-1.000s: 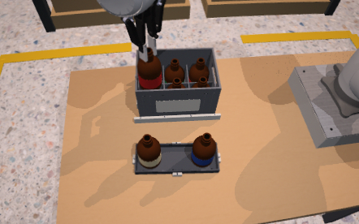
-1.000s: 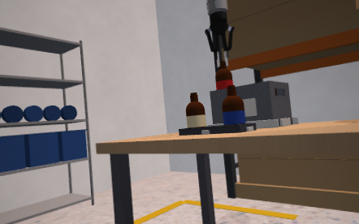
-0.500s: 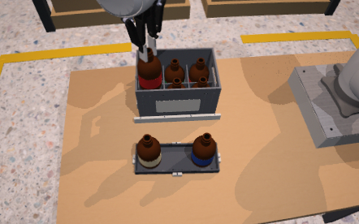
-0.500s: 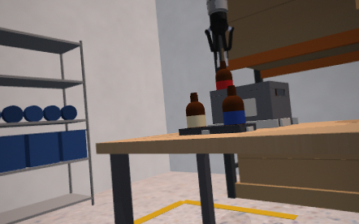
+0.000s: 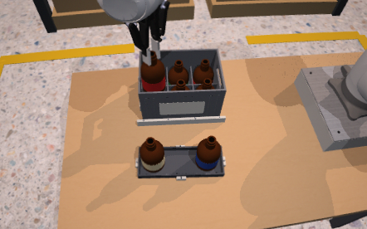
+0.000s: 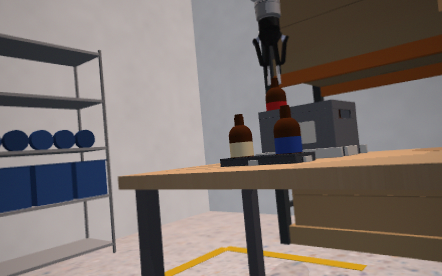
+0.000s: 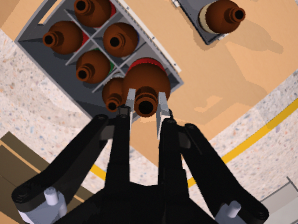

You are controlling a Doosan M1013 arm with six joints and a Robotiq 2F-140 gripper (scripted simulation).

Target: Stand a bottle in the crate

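The grey crate lies 220 mm below my hand, 90 mm behind it and 30 mm to the right of it. The rest, counted from my hand: dark tray (290 mm below, 220 mm to the left, 40 mm behind).
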